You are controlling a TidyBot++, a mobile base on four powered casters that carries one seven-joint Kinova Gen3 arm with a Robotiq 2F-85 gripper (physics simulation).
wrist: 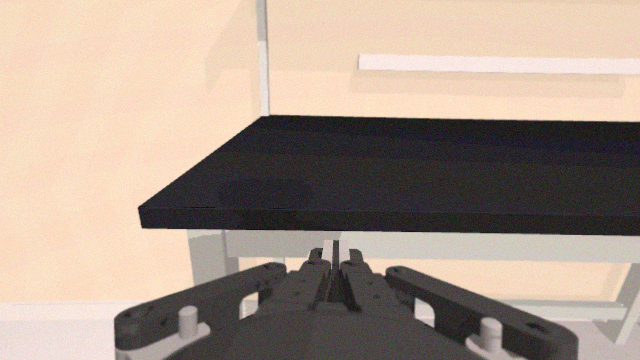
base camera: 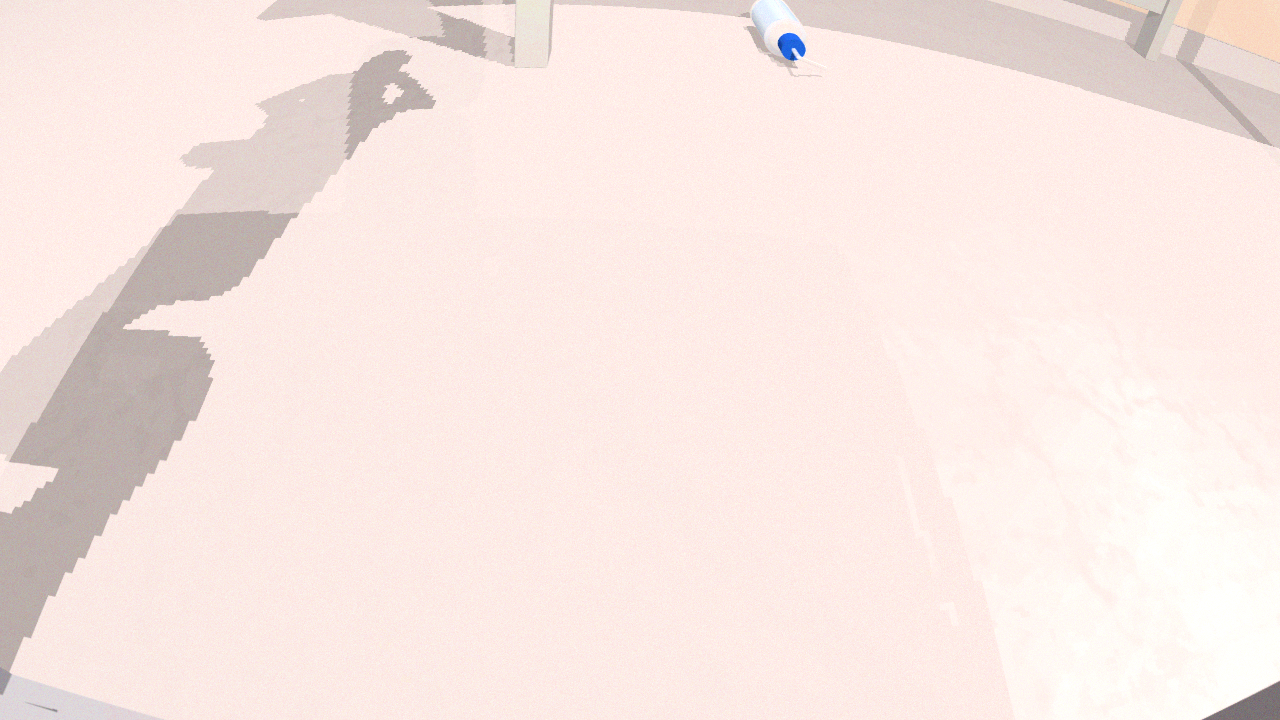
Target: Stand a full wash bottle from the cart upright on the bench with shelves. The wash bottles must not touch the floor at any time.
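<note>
A wash bottle with a blue cap and a thin white spout lies on its side on the floor, at the top of the base camera view, right of a bench leg. Its cap end points towards the base. The bench has a black top and shows across the wrist view, with its front left corner at the left. My gripper is shut with nothing between its fingertips, which appear just below the bench top's front edge. No wash bottle shows in the wrist view, and the cart shows in neither view.
A pale bench leg stands on the floor near the lying bottle, and another leg stands at the upper right. An upright post rises at the bench's back left corner. A white strip runs along the wall behind the bench.
</note>
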